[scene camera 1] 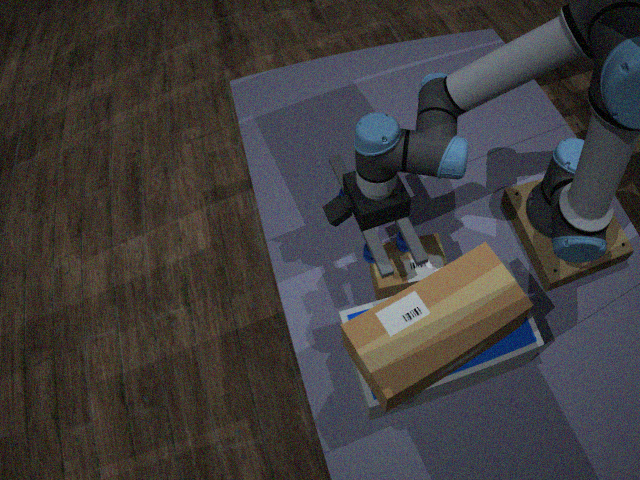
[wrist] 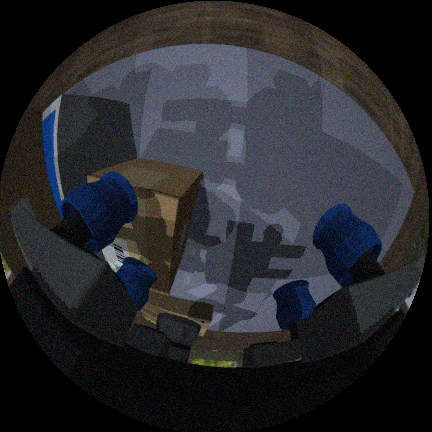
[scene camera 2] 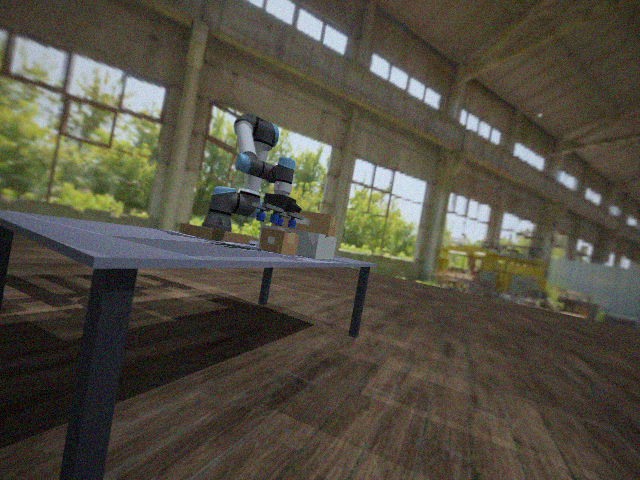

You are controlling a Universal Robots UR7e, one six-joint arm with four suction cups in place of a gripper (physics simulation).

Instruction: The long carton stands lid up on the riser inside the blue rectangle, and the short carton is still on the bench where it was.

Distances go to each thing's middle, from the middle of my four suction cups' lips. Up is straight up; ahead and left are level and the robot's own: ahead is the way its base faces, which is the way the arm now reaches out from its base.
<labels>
My suction cup is now 10 cm to the right of the short carton (scene camera 1: 406,273), 9 cm above it and 2 cm past it. The rest, counted from my suction cup: riser (scene camera 1: 517,349) 27 cm to the left, 8 cm below; then long carton (scene camera 1: 402,346) 28 cm to the left, 3 cm above, 2 cm ahead.
</labels>
